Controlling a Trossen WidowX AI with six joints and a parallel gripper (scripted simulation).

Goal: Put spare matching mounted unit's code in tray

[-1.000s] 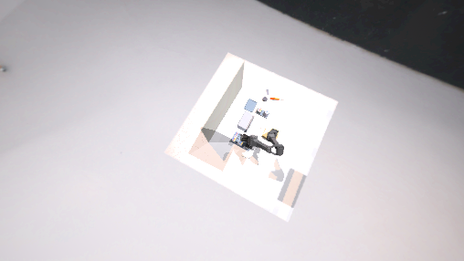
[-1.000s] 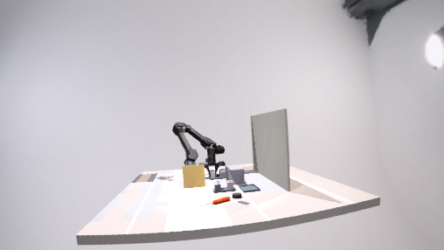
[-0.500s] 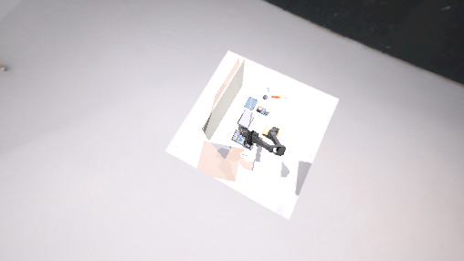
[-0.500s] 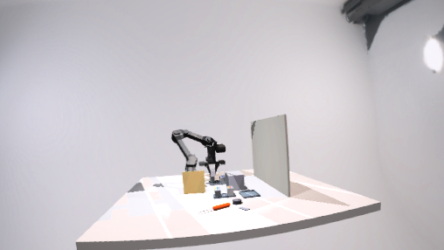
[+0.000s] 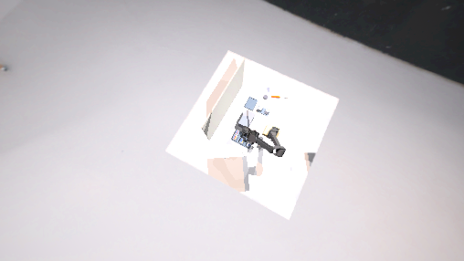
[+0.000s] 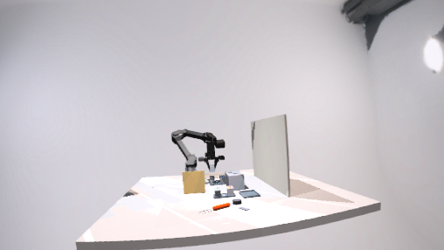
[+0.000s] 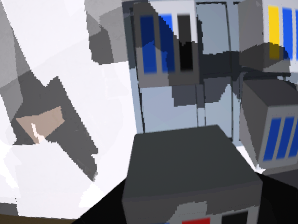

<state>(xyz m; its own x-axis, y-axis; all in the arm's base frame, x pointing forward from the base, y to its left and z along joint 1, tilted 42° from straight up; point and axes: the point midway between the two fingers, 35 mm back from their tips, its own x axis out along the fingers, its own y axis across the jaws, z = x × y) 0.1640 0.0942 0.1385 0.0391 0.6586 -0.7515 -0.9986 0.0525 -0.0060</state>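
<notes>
Right now my gripper tip is 360 mm to the left of the blue tray, 160 mm short of it and 100 mm above it. Round my gripper tip: grey panel: 360 mm ahead, 180 mm to the right, 120 mm above; black puck: 490 mm to the right, 100 mm below, 50 mm ahead; grey mounted unit: 150 mm to the right, 120 mm ahead, 50 mm below.
</notes>
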